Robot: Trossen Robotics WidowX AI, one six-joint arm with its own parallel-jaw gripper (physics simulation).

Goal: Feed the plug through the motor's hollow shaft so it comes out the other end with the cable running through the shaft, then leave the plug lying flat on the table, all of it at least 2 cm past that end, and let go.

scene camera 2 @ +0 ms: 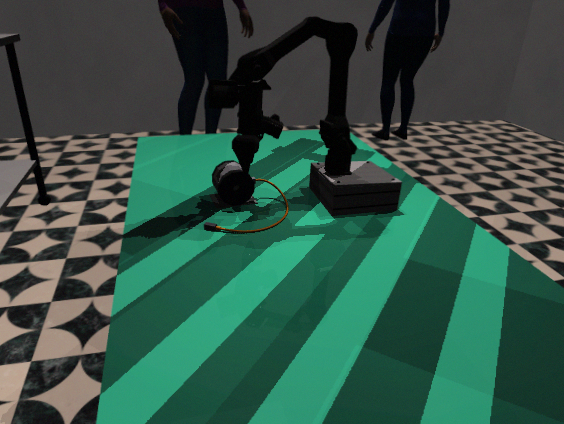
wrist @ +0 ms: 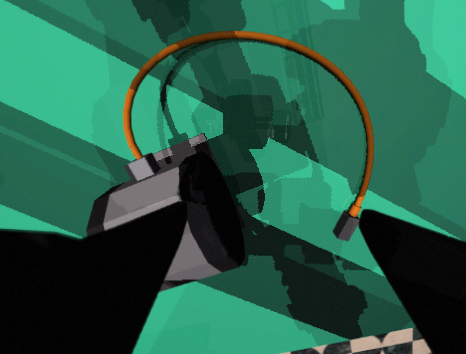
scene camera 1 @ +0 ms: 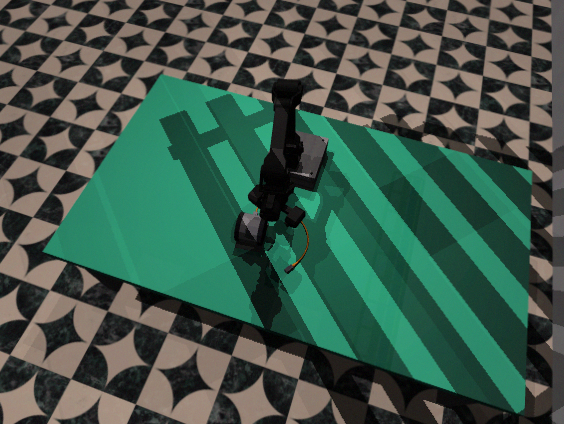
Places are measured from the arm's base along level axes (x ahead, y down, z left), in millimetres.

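Pixels of known places: gripper, between the fingertips: [scene camera 2: 248, 168] [wrist: 272, 213]; arm's base, origin of its link: [scene camera 2: 337, 171] [scene camera 1: 290, 160].
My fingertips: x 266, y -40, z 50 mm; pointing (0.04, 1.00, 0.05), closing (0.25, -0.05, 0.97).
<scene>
Ahead of a thing's pixels: the offset from my fingertips to its middle. Level surfaces: height alone.
The grey and black motor {dz -82, dx +30, dy +74 mm} [scene camera 1: 250, 228] [scene camera 2: 232, 182] [wrist: 142, 199] lies on its side on a low foot on the green table. Its dark end face is turned toward the plug's side; the shaft hole is too dark to make out. An orange cable [scene camera 1: 308, 240] [scene camera 2: 287, 207] [wrist: 370, 145] leaves a block on the motor's side and curves round to the small dark plug {dz +87, dx +107, dy +118 mm} [scene camera 1: 289, 269] [scene camera 2: 210, 226] [wrist: 346, 226], which lies on the table outside the motor. My gripper [scene camera 1: 276, 214] [scene camera 2: 246, 170] [wrist: 272, 213] is open and empty, pointing down beside the motor, above the table. In the wrist view the left finger hides part of the motor, and the plug shows close to the right fingertip.
The arm's grey base box [scene camera 1: 312, 155] [scene camera 2: 367, 195] stands on the green table {dy +125 mm} [scene camera 1: 125, 200] [scene camera 2: 165, 150] behind the motor. Dark shadow stripes cross the table. Two people [scene camera 2: 200, 65] [scene camera 2: 410, 65] stand beyond the table, and part of a pale side table [scene camera 2: 15, 175] shows at the left.
</scene>
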